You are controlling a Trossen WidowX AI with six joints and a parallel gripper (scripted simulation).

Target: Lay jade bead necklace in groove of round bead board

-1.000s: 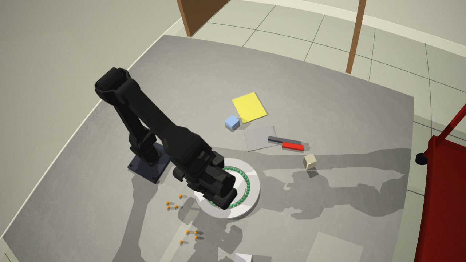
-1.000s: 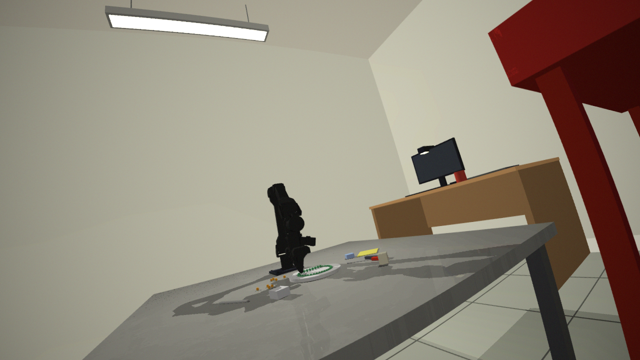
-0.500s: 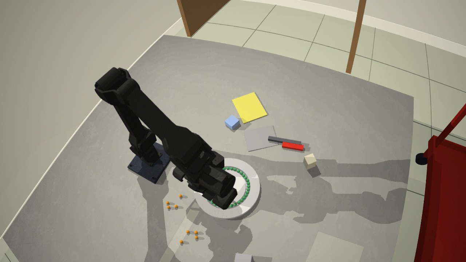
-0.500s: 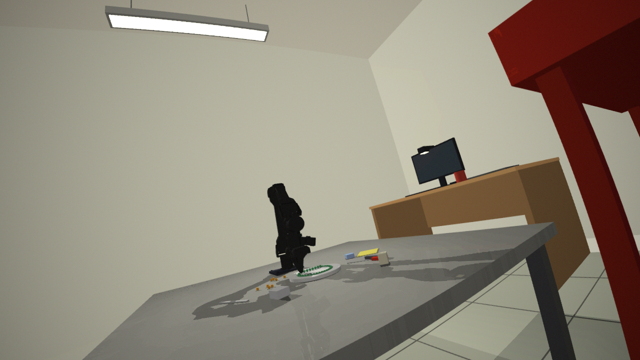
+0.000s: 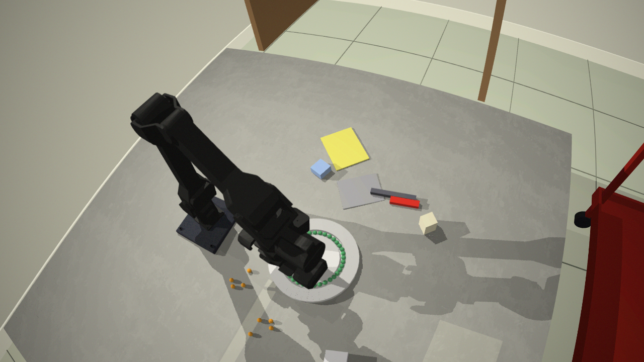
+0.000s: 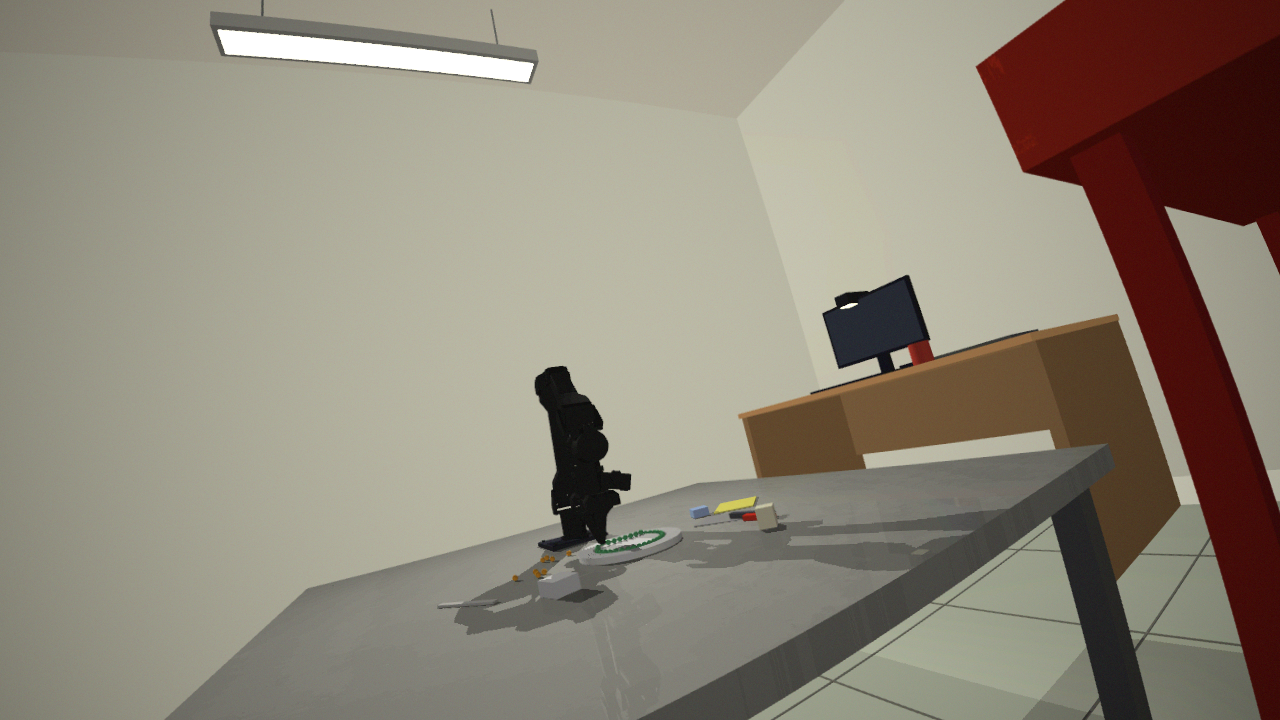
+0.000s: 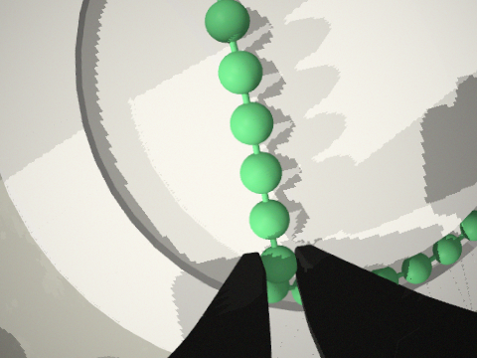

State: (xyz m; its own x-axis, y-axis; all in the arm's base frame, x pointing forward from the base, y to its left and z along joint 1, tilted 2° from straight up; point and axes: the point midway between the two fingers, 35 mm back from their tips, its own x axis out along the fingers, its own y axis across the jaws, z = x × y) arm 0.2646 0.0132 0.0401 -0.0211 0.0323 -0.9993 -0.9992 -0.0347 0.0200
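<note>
Now: the inner disc 30 mm ahead of my gripper tip, 50 mm to the left of it and 10 mm below it. Round my gripper tip: blue cube 110 mm behind, 250 mm to the left, 10 mm below; then grey sheet 10 mm ahead, 250 mm to the left, 20 mm below; then bead board 30 mm ahead, 50 mm to the left, 20 mm below.
</note>
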